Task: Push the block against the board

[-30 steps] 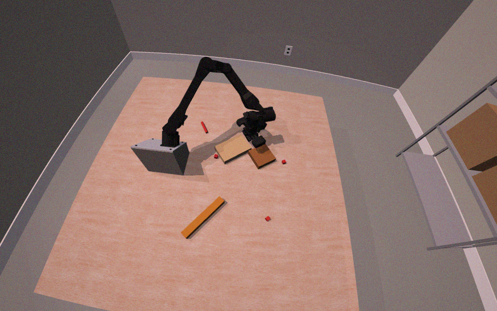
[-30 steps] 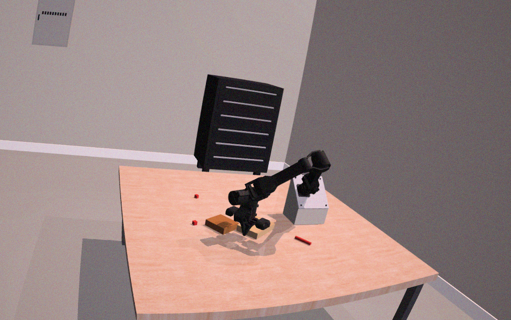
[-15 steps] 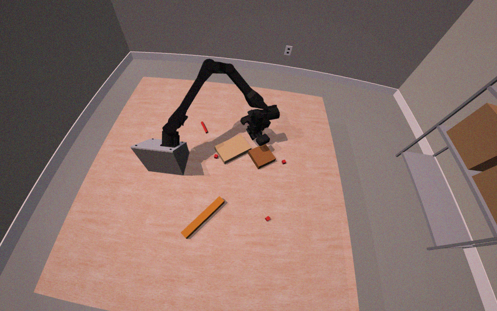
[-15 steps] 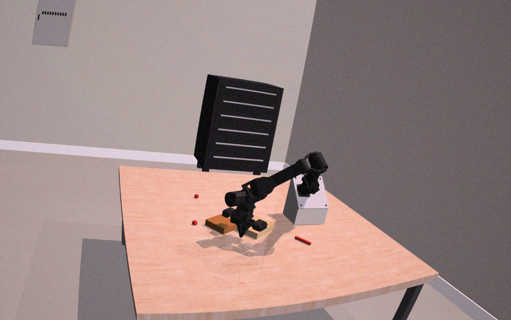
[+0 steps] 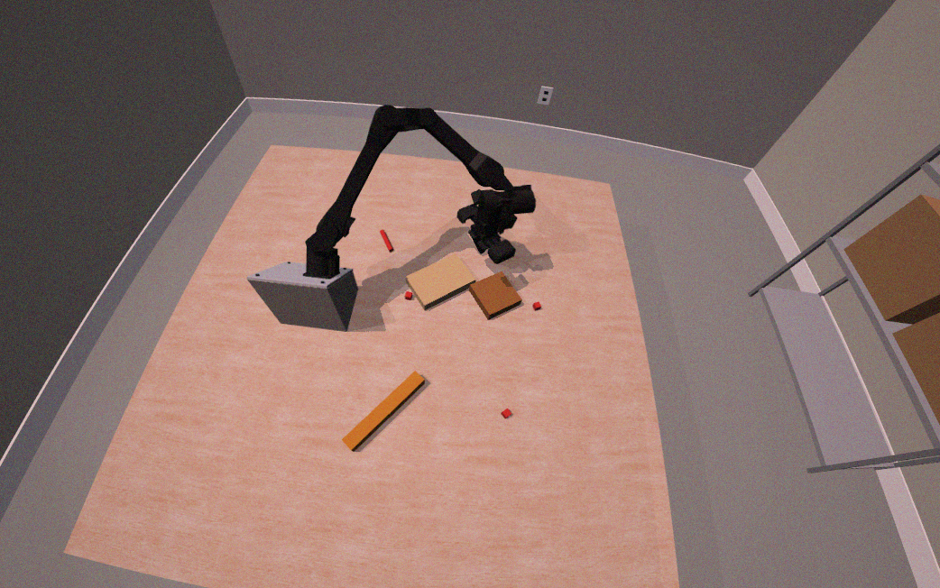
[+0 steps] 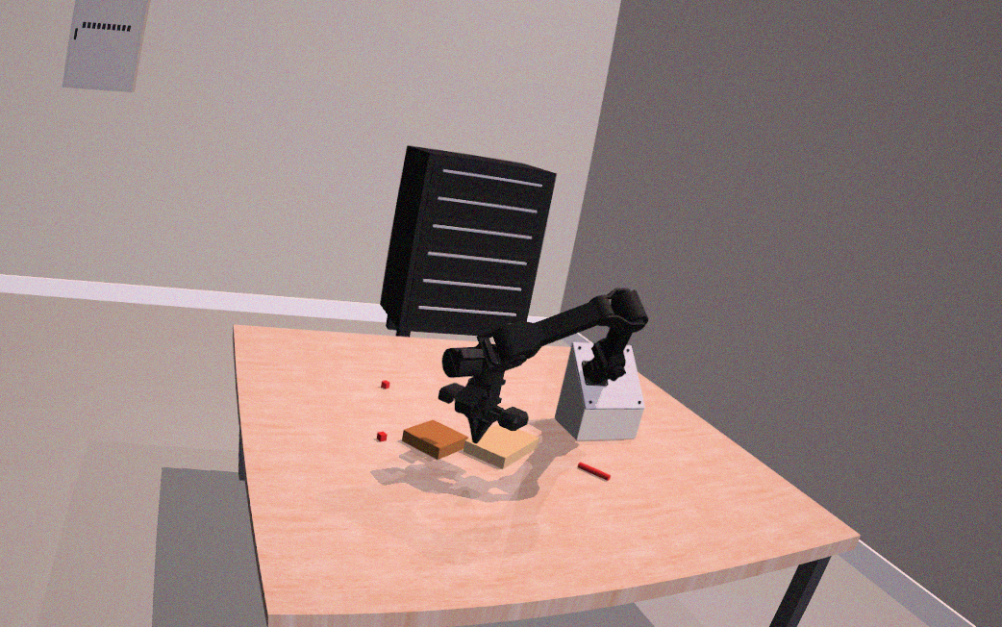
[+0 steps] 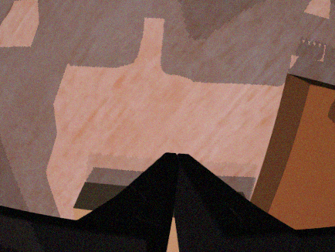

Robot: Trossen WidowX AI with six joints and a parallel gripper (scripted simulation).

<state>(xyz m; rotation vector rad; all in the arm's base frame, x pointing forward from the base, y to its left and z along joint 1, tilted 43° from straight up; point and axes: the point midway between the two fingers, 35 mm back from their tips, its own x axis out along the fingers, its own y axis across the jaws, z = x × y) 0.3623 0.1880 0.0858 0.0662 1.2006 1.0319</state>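
Now: the light tan board 100 mm behind my gripper tip, 80 mm to the right of it and 50 mm below it. Also, from my gripper tip: long orange bar (450 mm to the right, 180 mm behind, 40 mm below); red stick (280 mm behind, 50 mm below, 40 mm to the left); brown square block (100 mm to the right, 50 mm below, 50 mm ahead).
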